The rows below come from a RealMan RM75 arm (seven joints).
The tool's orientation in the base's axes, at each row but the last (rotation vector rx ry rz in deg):
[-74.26, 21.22, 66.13]
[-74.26, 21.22, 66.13]
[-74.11, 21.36, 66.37]
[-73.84, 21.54, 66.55]
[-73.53, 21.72, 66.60]
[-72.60, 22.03, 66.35]
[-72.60, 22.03, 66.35]
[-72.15, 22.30, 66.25]
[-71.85, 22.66, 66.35]
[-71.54, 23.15, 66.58]
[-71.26, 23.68, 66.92]
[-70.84, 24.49, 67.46]
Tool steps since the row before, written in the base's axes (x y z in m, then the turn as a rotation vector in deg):
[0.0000, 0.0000, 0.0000, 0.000, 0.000, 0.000]
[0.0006, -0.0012, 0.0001, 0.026, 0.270, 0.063]
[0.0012, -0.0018, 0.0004, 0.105, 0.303, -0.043]
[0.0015, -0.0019, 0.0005, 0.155, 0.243, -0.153]
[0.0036, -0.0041, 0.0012, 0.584, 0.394, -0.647]
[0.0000, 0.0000, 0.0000, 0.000, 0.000, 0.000]
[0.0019, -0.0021, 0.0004, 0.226, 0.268, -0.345]
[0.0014, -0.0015, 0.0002, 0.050, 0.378, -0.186]
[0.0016, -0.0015, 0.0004, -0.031, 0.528, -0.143]
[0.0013, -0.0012, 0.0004, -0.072, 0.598, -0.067]
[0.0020, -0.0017, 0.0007, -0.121, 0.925, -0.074]
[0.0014, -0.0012, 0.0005, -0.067, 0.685, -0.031]
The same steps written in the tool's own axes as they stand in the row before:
[0.0000, 0.0000, 0.0000, 0.000, 0.000, 0.000]
[-0.0004, -0.0004, -0.0012, 0.085, -0.097, 0.247]
[-0.0006, -0.0009, -0.0019, 0.217, -0.108, 0.214]
[-0.0006, -0.0012, -0.0021, 0.297, -0.081, 0.109]
[-0.0013, -0.0030, -0.0045, 0.935, -0.191, -0.069]
[0.0000, 0.0000, 0.0000, 0.000, 0.000, 0.000]
[-0.0005, -0.0015, -0.0024, 0.488, -0.038, 0.044]
[-0.0002, -0.0011, -0.0017, 0.340, 0.011, 0.253]
[-0.0003, -0.0014, -0.0017, 0.341, 0.038, 0.427]
[-0.0003, -0.0012, -0.0014, 0.296, 0.025, 0.528]
[-0.0005, -0.0019, -0.0019, 0.431, 0.032, 0.830]
[-0.0004, -0.0013, -0.0013, 0.309, -0.008, 0.616]

